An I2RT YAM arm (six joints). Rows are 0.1 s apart.
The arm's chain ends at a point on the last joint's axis. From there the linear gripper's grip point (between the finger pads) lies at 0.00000 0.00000 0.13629 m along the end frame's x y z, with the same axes.
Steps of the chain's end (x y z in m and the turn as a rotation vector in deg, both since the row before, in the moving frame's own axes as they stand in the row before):
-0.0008 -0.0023 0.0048 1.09 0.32 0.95
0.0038 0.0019 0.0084 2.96 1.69 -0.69
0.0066 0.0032 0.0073 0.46 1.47 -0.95
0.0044 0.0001 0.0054 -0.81 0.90 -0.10
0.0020 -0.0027 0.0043 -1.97 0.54 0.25
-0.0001 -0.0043 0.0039 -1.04 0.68 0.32
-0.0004 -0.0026 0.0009 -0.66 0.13 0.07
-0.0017 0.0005 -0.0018 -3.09 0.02 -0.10
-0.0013 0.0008 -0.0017 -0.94 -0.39 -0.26
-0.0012 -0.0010 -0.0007 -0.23 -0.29 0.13
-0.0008 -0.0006 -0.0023 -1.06 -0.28 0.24
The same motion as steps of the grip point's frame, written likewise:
0.0000 -0.0049 0.0048 1.09 0.32 0.95
0.0078 -0.0052 0.0082 2.96 1.69 -0.69
0.0101 0.0021 0.0073 0.46 1.47 -0.95
0.0065 0.0020 0.0054 -0.81 0.90 -0.10
0.0033 0.0020 0.0042 -1.97 0.54 0.25
0.0015 -0.0018 0.0039 -1.04 0.68 0.32
-0.0001 -0.0010 0.0009 -0.66 0.13 0.07
-0.0016 0.0078 -0.0020 -3.09 0.02 -0.10
-0.0022 0.0030 -0.0017 -0.94 -0.39 -0.26
-0.0019 -0.0005 -0.0007 -0.23 -0.29 0.13
-0.0015 0.0019 -0.0023 -1.06 -0.28 0.24

